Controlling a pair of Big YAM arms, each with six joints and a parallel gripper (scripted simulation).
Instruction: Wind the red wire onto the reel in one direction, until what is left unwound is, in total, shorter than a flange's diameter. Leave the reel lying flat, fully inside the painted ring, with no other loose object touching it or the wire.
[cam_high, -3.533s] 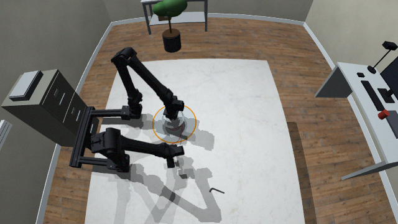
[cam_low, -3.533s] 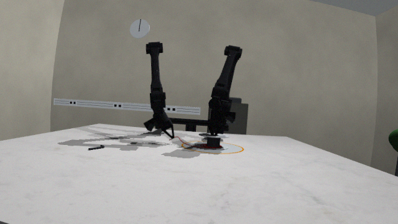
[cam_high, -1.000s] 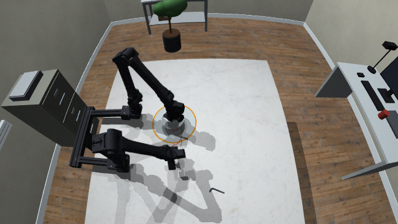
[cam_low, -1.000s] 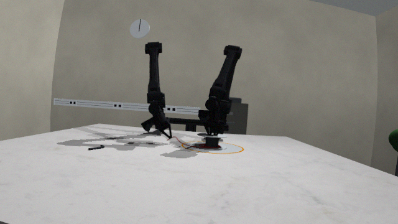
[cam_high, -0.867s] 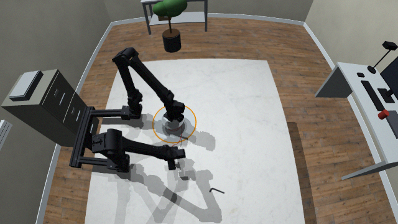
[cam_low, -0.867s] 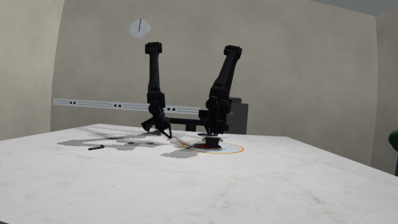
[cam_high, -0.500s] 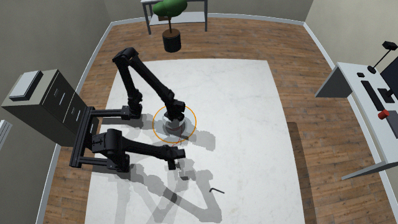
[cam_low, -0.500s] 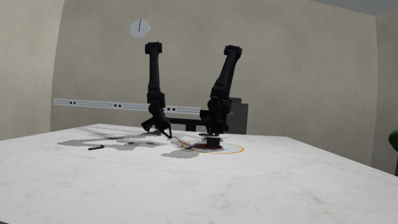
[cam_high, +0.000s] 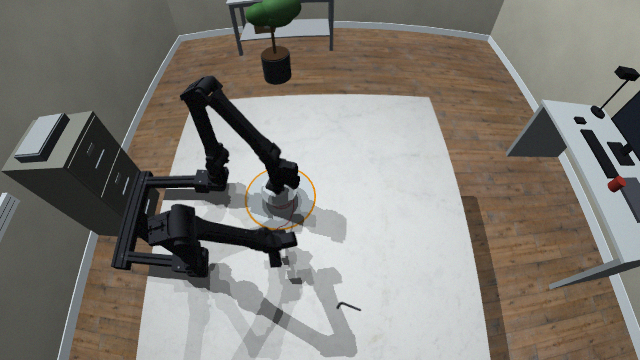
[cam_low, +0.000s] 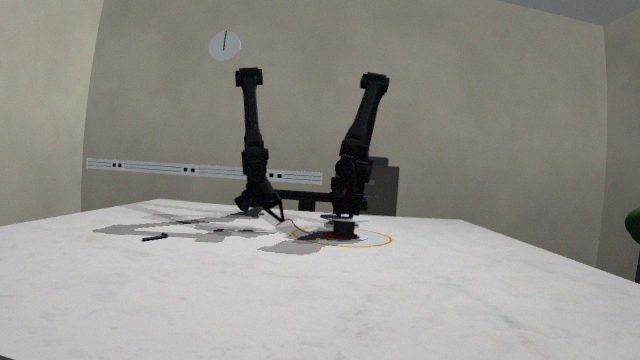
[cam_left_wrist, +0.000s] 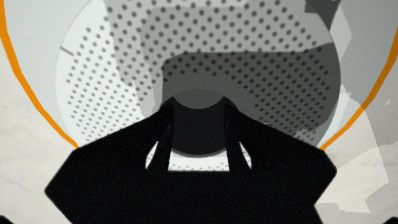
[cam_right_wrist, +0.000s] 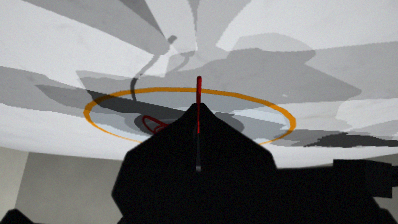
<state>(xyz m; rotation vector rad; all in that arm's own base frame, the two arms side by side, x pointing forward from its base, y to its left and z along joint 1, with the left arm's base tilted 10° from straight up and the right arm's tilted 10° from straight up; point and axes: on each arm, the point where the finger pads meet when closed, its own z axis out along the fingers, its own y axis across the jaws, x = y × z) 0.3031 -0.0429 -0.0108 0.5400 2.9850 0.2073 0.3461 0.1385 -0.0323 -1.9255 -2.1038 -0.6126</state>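
Observation:
Now: the orange painted ring 6 cm below my left hand. The rest, counted from my left hand: black hex key 50 cm to the right, 33 cm ahead, 5 cm below; reel 2 cm below.

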